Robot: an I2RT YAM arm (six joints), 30 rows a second.
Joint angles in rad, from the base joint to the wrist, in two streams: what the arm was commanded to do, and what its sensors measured. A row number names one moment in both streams.
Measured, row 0:
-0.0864 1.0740 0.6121 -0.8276 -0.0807 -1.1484
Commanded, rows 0 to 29:
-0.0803 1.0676 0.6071 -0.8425 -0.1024 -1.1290
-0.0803 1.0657 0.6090 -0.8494 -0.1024 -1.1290
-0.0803 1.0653 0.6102 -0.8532 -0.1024 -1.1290
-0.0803 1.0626 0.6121 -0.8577 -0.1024 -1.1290
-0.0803 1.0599 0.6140 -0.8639 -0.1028 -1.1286
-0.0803 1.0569 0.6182 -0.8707 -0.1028 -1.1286
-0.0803 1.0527 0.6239 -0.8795 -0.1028 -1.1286
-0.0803 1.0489 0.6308 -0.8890 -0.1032 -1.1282
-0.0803 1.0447 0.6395 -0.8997 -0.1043 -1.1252
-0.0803 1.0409 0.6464 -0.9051 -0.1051 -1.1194
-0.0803 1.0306 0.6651 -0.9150 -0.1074 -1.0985
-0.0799 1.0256 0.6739 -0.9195 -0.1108 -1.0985
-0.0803 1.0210 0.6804 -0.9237 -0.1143 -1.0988
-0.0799 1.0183 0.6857 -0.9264 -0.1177 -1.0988
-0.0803 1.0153 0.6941 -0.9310 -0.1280 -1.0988
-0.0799 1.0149 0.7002 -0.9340 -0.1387 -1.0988
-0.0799 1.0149 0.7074 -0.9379 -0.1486 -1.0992
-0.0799 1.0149 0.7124 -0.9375 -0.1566 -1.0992
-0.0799 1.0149 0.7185 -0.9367 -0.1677 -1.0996
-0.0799 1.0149 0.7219 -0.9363 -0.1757 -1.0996
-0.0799 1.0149 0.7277 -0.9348 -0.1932 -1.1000
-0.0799 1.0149 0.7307 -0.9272 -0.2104 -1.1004
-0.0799 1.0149 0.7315 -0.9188 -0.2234 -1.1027
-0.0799 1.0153 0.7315 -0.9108 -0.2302 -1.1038
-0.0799 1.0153 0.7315 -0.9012 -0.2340 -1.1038
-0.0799 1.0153 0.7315 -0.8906 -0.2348 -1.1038
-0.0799 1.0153 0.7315 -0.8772 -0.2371 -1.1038
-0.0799 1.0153 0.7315 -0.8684 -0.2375 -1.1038
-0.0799 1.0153 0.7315 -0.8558 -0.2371 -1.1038
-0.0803 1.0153 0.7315 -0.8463 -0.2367 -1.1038
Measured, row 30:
-0.0864 1.0264 0.7063 -0.8703 -0.1833 -1.1118
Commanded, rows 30 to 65:
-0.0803 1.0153 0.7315 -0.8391 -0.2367 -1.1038
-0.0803 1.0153 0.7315 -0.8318 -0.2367 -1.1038
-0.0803 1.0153 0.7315 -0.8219 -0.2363 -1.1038
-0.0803 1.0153 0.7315 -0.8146 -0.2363 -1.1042
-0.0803 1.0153 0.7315 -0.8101 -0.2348 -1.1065
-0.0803 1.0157 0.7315 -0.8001 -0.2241 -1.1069
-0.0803 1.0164 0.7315 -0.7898 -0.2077 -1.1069
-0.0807 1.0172 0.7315 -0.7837 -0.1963 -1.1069
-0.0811 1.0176 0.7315 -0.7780 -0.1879 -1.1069
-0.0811 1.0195 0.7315 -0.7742 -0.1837 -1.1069
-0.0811 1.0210 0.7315 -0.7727 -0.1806 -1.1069
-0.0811 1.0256 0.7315 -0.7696 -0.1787 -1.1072
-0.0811 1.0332 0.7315 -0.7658 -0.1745 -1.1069
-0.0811 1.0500 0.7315 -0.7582 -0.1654 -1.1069
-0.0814 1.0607 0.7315 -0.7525 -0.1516 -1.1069
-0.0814 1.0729 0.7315 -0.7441 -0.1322 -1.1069
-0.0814 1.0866 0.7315 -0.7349 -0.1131 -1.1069
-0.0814 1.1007 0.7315 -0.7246 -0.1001 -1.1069
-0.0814 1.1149 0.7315 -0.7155 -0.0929 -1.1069
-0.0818 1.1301 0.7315 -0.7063 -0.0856 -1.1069
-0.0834 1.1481 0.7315 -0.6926 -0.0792 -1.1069
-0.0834 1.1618 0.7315 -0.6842 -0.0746 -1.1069
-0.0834 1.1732 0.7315 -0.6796 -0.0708 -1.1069
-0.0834 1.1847 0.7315 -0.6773 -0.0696 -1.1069
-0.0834 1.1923 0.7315 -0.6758 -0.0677 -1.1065
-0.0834 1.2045 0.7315 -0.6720 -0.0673 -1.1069
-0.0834 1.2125 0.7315 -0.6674 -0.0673 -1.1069
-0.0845 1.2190 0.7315 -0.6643 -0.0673 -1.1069
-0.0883 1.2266 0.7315 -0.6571 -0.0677 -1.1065
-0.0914 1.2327 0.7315 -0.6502 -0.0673 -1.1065
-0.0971 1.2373 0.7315 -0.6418 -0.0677 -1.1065
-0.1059 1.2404 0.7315 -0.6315 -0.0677 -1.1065
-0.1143 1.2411 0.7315 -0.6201 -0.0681 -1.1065
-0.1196 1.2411 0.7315 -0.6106 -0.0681 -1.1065
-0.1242 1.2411 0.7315 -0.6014 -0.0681 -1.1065
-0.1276 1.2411 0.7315 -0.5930 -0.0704 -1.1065
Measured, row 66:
-0.1089 1.2343 0.7082 -0.6163 -0.0753 -1.1118
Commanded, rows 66 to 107:
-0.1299 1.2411 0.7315 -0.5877 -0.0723 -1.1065
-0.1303 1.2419 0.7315 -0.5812 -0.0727 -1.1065
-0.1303 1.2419 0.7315 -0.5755 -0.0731 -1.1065
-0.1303 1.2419 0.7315 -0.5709 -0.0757 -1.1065
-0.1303 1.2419 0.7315 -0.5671 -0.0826 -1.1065
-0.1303 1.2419 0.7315 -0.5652 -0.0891 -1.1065
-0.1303 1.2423 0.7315 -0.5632 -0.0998 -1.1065
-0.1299 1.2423 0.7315 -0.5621 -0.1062 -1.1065
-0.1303 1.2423 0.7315 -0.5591 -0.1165 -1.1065
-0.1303 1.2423 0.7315 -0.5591 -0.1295 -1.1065
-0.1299 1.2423 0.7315 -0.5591 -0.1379 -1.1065
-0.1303 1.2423 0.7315 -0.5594 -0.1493 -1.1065
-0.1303 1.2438 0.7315 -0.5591 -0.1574 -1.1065
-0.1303 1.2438 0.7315 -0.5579 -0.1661 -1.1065
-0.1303 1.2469 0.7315 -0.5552 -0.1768 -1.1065
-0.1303 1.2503 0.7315 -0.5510 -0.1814 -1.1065
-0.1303 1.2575 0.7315 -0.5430 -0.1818 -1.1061
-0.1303 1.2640 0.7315 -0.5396 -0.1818 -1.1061
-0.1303 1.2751 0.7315 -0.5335 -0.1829 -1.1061
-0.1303 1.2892 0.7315 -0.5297 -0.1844 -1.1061
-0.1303 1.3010 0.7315 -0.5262 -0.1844 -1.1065
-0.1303 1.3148 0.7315 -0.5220 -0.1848 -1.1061
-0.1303 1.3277 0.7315 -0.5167 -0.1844 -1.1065
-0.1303 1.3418 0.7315 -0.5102 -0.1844 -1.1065
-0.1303 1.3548 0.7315 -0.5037 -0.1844 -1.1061
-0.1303 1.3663 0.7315 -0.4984 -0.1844 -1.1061
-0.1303 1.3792 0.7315 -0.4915 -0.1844 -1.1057
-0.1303 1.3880 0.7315 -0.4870 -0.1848 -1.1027
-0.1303 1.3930 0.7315 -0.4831 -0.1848 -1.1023
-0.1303 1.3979 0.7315 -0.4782 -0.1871 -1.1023
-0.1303 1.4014 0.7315 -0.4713 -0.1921 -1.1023
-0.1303 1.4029 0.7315 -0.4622 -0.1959 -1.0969
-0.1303 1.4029 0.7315 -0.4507 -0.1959 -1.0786
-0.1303 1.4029 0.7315 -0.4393 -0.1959 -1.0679
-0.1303 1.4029 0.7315 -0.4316 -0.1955 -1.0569
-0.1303 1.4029 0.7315 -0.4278 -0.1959 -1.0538
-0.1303 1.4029 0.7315 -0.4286 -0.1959 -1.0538
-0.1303 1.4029 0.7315 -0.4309 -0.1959 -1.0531
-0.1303 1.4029 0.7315 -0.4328 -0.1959 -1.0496
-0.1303 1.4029 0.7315 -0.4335 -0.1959 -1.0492
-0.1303 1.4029 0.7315 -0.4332 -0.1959 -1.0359
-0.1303 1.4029 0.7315 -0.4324 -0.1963 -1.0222
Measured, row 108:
-0.1265 1.3952 0.7120 -0.4328 -0.1707 -1.0664
